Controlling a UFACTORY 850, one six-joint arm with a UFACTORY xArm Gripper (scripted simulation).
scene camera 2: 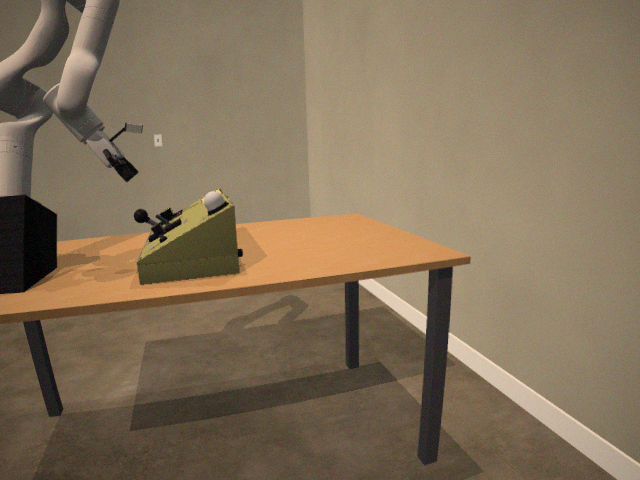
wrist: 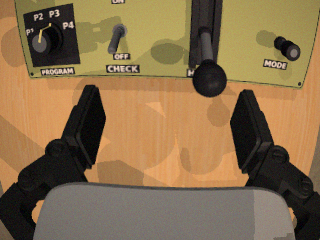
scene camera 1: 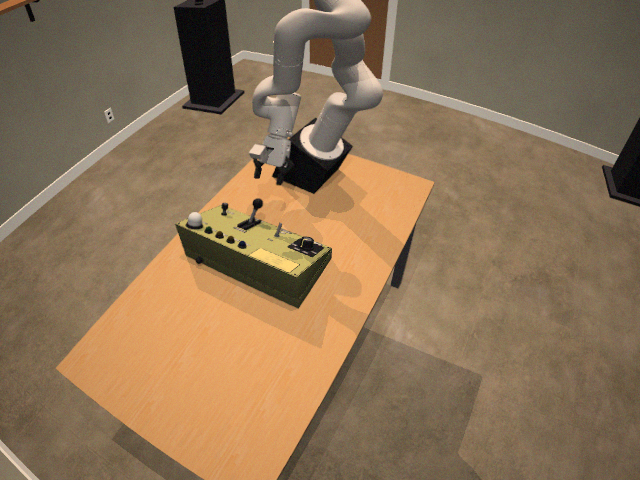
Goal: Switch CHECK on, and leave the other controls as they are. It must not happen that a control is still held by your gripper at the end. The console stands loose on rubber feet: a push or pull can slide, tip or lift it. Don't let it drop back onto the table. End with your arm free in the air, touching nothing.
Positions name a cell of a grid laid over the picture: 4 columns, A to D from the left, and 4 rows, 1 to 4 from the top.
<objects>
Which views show my gripper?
Scene camera 2, the wrist view and scene camera 1: all of them.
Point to a cycle lever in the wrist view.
C2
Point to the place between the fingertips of my gripper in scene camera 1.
At B2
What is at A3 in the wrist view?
My gripper.
</objects>
